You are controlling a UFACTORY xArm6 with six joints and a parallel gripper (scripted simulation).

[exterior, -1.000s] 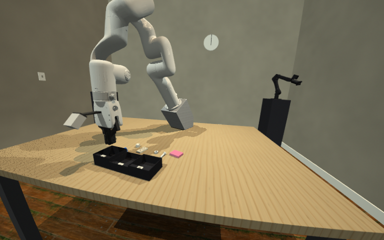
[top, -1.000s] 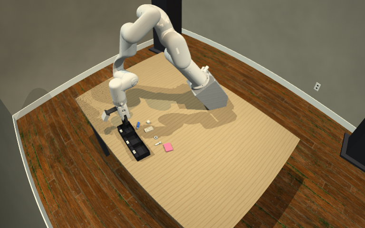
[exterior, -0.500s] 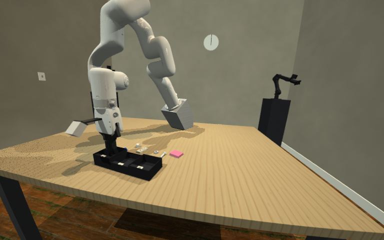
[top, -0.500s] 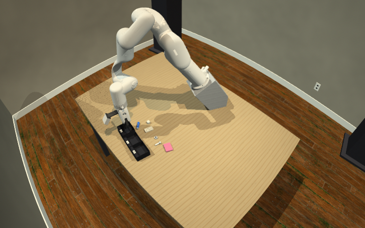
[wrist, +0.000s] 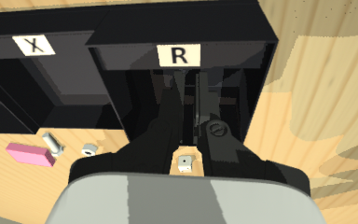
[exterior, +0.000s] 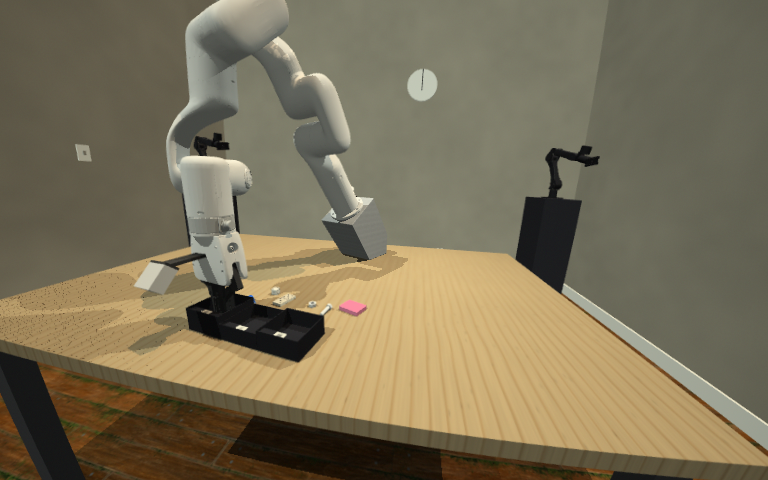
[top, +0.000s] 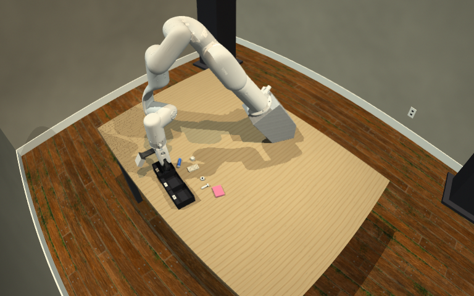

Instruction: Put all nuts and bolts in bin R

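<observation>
Now: hand 3 cm short of the black bin marked R, 8 cm to the right of it and 2 cm above it. Also, from my hand: white domino (10 cm behind, 8 cm to the left, 3 cm below); then white die (13 cm behind, 4 cm to the left, 3 cm below); then blue battery (7 cm behind, 1 cm to the left, 3 cm below).
</observation>
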